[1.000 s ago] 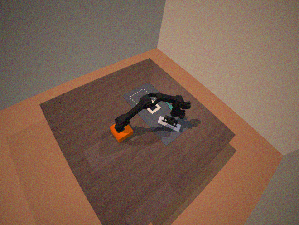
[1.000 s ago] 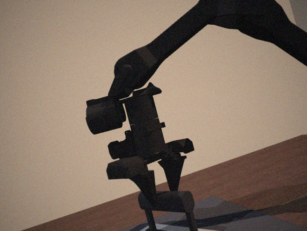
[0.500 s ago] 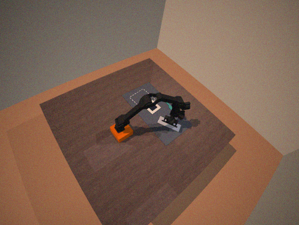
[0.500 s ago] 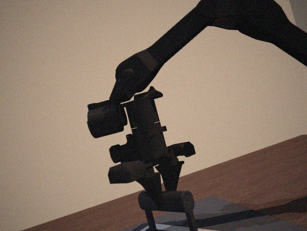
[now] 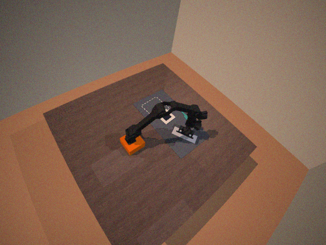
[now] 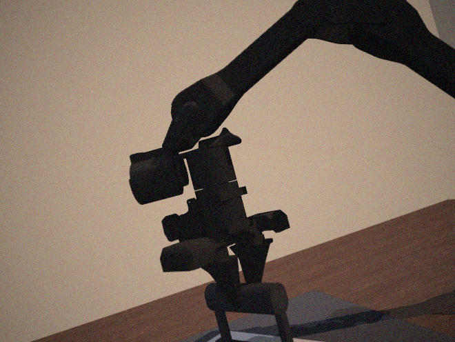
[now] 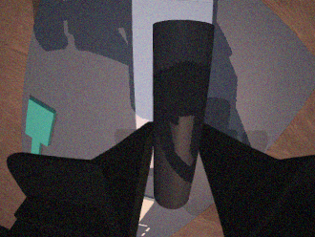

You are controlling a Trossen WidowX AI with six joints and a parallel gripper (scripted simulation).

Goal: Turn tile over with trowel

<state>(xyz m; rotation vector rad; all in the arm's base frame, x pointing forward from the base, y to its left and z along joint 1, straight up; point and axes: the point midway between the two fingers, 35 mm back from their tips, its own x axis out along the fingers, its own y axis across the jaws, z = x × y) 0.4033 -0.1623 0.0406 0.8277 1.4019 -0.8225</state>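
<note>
The trowel is 10 mm ahead of my gripper tip, 20 mm to the right of it and 30 mm below it. Also, from my gripper tip: slim teal tool (140 mm ahead, 170 mm to the left, 60 mm below); then grey mat (180 mm to the left, 80 mm below); then cream tile (20 mm behind, 220 mm to the left, 60 mm below).
</note>
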